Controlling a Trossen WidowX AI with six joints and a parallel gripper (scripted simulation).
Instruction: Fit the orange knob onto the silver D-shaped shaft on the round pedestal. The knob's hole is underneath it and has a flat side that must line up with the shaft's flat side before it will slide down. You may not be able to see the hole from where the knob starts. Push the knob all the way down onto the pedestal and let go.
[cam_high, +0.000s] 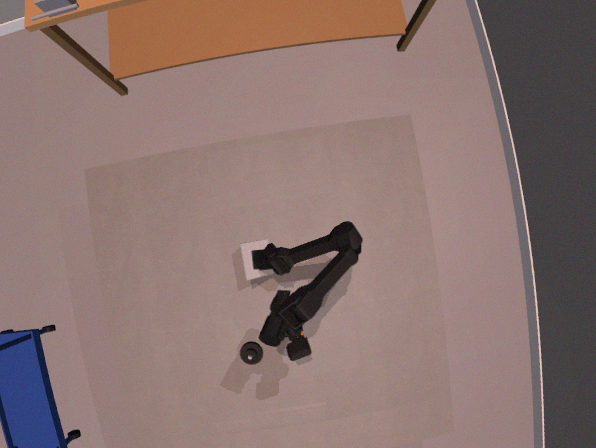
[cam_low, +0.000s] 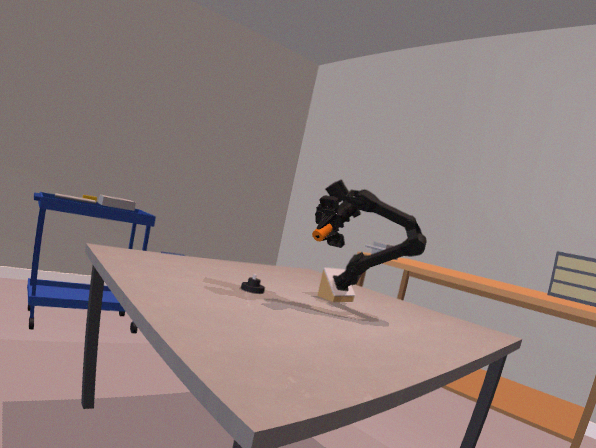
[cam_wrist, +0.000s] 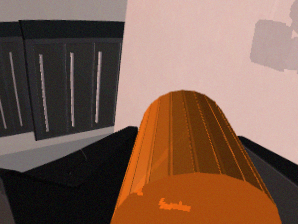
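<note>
The orange knob lies 3 cm behind my gripper tip, 2 cm above it and 1 cm to the right of it. Also, from my gripper tip: round dark pedestal 22 cm below, 19 cm to the right, 8 cm ahead.
</note>
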